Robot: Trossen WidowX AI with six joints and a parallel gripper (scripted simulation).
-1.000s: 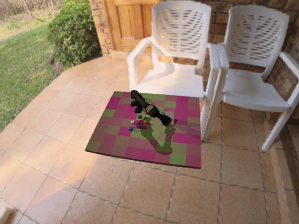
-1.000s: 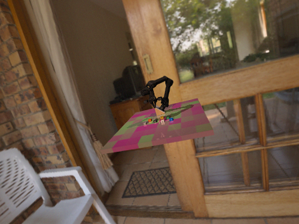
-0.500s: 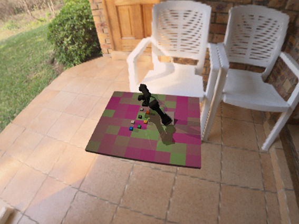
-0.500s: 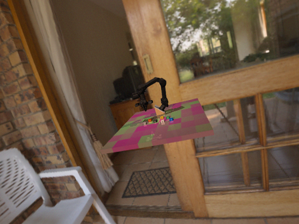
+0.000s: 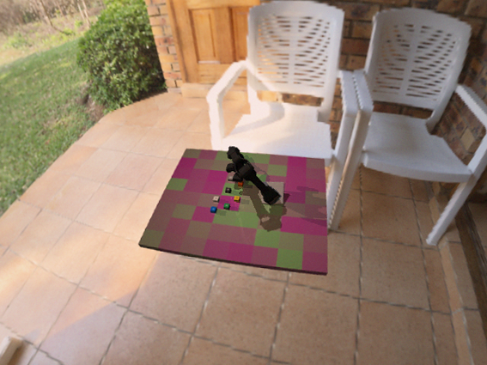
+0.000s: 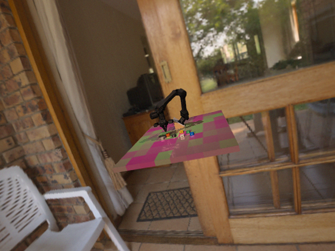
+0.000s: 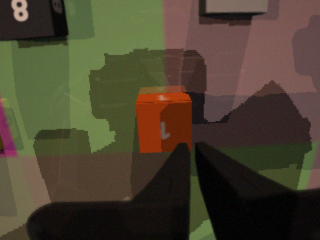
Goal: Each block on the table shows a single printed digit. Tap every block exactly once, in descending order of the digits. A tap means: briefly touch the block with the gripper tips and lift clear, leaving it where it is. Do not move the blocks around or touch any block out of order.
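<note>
My gripper tip is now 30 mm above the orange block marked 1 and 10 mm to the right of it. Round my gripper tip: black block marked 8: 90 mm to the left, 70 mm ahead, 30 mm below; grey block marked 9: 80 mm ahead, 30 mm below, 20 mm to the right; yellow block marked 0: 150 mm to the left, 30 mm below, 10 mm behind.
</note>
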